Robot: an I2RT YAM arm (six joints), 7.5 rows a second.
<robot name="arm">
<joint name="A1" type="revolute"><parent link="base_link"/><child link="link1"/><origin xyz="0.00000 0.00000 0.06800"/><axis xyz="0 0 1"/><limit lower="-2.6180" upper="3.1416"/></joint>
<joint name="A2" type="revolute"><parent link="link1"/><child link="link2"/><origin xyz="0.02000 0.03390 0.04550" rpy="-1.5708 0.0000 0.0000"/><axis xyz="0 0 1"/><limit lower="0.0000" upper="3.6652"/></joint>
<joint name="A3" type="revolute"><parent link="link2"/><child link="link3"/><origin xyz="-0.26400 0.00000 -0.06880" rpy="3.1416 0.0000 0.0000"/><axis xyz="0 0 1"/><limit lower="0.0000" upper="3.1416"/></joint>
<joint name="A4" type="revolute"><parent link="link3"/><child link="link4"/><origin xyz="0.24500 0.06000 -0.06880"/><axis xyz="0 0 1"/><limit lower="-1.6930" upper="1.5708"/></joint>
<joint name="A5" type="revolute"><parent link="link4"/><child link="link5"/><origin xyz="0.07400 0.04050 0.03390" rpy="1.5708 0.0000 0.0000"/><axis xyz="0 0 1"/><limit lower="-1.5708" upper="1.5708"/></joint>
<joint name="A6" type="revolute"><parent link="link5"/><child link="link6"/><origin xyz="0.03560 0.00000 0.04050" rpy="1.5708 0.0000 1.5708"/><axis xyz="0 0 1"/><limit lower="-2.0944" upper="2.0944"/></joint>
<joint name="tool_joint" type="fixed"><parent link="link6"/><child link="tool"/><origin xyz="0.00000 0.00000 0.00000" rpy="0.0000 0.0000 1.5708"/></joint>
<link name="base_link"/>
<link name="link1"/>
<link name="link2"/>
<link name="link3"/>
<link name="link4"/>
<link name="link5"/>
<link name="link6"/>
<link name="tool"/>
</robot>
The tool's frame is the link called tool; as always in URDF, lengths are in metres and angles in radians.
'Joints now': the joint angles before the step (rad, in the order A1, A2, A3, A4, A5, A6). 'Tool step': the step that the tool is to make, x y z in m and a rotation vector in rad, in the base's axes. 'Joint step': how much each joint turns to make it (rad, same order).
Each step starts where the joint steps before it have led.
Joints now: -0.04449 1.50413 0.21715 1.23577 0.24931 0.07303
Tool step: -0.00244 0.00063 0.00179 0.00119 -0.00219 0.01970
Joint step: -0.00081 -0.02331 -0.00725 -0.01399 -0.02055 0.00026
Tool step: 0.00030 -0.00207 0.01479 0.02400 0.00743 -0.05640
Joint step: -0.00080 -0.10863 0.03357 -0.15772 0.05416 0.02765
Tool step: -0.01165 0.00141 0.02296 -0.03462 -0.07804 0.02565
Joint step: 0.00007 -0.14877 -0.00943 -0.05104 -0.02493 -0.03269
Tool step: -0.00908 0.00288 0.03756 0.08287 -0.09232 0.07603
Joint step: -0.00002 -0.19747 0.05969 -0.18932 -0.07094 0.09352
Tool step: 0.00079 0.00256 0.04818 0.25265 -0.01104 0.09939
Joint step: -0.00152 -0.11534 0.17913 -0.33355 -0.08295 0.26221
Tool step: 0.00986 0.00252 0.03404 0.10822 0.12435 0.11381
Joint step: -0.00589 0.02325 0.20304 -0.31409 -0.12119 0.10000
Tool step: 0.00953 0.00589 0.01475 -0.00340 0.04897 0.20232
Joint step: -0.00344 0.04973 0.10043 -0.10298 -0.20390 -0.02840
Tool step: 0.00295 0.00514 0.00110 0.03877 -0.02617 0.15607
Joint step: -0.00062 0.01728 -0.00205 0.04993 -0.16035 0.02232
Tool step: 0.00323 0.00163 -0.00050 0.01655 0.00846 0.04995
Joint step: 0.00065 0.01737 0.00742 0.00518 -0.05072 0.01169
